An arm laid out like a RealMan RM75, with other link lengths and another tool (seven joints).
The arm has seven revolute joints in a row. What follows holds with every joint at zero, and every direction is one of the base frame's. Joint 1 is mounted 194.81 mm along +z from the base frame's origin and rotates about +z. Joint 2 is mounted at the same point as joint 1 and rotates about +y. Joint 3 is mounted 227.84 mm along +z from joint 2 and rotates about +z. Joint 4 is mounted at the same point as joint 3 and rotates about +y. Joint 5 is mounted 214.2 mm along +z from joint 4 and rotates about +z. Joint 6 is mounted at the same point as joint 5 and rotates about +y. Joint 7 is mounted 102.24 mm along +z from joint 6 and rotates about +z. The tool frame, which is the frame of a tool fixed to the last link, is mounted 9 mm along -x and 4 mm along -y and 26 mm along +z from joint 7; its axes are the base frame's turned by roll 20, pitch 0 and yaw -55.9 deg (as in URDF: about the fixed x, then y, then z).
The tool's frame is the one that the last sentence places.
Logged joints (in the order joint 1, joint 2, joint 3, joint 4, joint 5, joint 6, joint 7), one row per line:
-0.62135 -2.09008 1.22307 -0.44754 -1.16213 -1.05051 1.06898
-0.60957 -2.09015 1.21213 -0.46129 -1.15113 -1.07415 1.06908
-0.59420 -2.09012 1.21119 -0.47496 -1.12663 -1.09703 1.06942
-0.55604 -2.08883 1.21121 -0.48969 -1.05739 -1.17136 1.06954
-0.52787 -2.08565 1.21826 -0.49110 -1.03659 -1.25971 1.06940
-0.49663 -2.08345 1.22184 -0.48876 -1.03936 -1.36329 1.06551
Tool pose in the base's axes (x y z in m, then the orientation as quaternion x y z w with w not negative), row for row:
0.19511 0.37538 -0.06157 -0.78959 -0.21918 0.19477 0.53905
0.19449 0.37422 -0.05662 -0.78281 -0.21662 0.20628 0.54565
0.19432 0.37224 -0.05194 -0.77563 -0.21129 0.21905 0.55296
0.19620 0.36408 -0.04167 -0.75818 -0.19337 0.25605 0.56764
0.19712 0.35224 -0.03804 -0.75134 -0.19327 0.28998 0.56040
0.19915 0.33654 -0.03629 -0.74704 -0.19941 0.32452 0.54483
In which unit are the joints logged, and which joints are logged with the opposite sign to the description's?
The joints are logged in radians. Opposite sign: joint 1, joint 2, joint 3.
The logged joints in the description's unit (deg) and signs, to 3 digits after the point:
35.601 119.753 -70.077 -25.642 -66.585 -60.190 61.248
34.926 119.757 -69.450 -26.430 -65.955 -61.544 61.254
34.045 119.755 -69.396 -27.213 -64.551 -62.855 61.273
31.859 119.681 -69.397 -28.057 -60.584 -67.114 61.280
30.245 119.499 -69.801 -28.138 -59.392 -72.176 61.272
28.455 119.373 -70.006 -28.004 -59.551 -78.111 61.049

